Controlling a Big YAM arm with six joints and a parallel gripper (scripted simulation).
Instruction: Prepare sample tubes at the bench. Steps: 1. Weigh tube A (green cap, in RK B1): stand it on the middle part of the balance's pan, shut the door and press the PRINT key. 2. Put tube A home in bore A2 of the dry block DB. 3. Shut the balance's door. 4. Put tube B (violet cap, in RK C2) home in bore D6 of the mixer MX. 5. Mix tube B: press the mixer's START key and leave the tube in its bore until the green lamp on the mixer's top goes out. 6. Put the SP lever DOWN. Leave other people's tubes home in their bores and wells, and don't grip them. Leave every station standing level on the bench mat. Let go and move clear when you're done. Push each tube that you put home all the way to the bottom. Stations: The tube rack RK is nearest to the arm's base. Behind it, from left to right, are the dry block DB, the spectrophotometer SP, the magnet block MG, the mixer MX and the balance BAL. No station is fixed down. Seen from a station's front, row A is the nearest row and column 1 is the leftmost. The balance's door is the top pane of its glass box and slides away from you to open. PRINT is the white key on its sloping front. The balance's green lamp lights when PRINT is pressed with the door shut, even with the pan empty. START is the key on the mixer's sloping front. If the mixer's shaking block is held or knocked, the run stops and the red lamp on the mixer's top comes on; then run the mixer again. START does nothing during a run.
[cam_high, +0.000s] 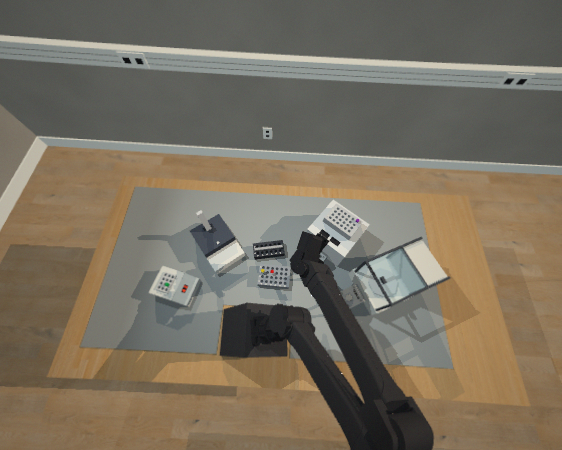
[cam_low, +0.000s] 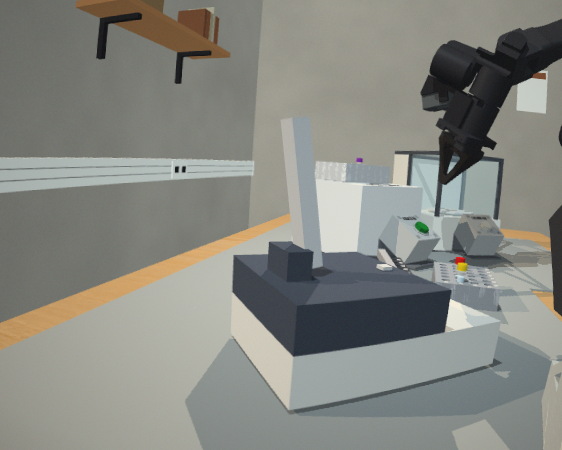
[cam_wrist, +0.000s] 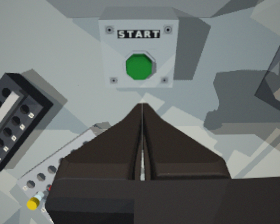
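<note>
Right now the green start key is 30 mm ahead of my hand, 20 mm to the right of it and 90 mm below it. From my hand the other things lie so: print key (130 mm behind, 140 mm to the right, 90 mm below); then rack RK (10 mm behind, 140 mm to the left, 140 mm below); then mixer block (150 mm ahead, 150 mm to the right).
</note>
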